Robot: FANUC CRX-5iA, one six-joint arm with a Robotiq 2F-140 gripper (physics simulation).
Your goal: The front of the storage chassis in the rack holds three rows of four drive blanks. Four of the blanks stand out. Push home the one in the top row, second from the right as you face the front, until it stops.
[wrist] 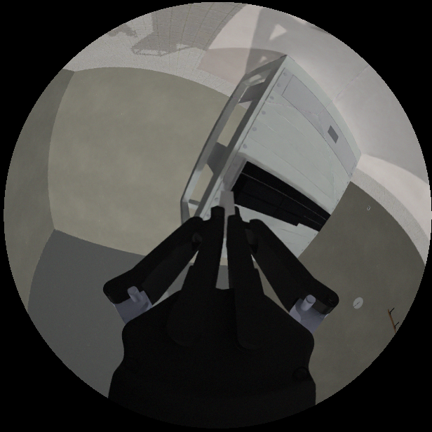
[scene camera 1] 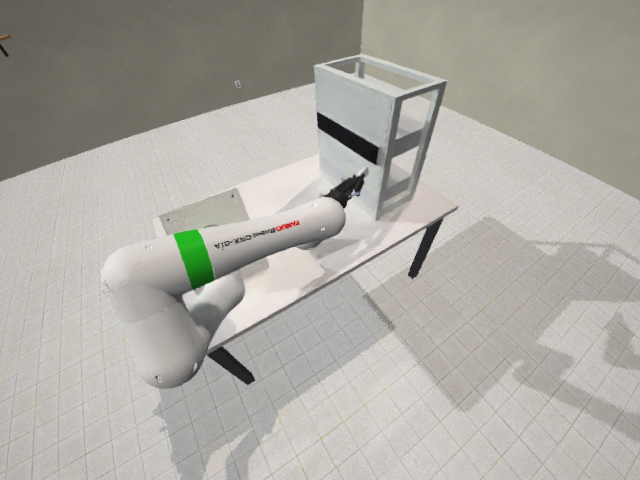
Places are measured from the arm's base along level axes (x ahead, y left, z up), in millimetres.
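Pixels of known places: gripper, fingertip midpoint: (scene camera 1: 366, 170).
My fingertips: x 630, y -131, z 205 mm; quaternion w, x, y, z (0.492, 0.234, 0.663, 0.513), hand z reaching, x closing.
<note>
Behind a point stands the place of what it marks.
The rack (scene camera 1: 351, 95) @(x 721, y 139, z 378 mm) (wrist: 295, 142) stands upright, with a pale front and an open frame at its side. The storage chassis (scene camera 1: 347, 138) @(x 677, y 89, z 221 mm) (wrist: 270, 197) shows as a black band across that front. In the wrist view dark parts of it stand out unevenly, but single drive blanks are too dark to tell apart, so the named blank cannot be made out. My gripper (scene camera 1: 360, 176) @(x 630, y -131, z 205 mm) (wrist: 226, 200) is shut, with no blank between its fingers. A light grey tip shows at the fingertips. In the scene view they are in front of the rack, below the band's right part. Contact cannot be judged.
The rack stands on a pale table (scene camera 1: 276, 183) @(x 420, y 472, z -178 mm) with dark legs. A grey-green plate (scene camera 1: 206, 209) @(x 20, y 94, z 101 mm) lies on the table near the arm's base. The arm (scene camera 1: 268, 235) @(x 163, y -422, z 378 mm) reaches low across the table to the rack. The rack's side posts (scene camera 1: 424, 142) @(x 1005, y -52, z 180 mm) stand to the right of the gripper.
</note>
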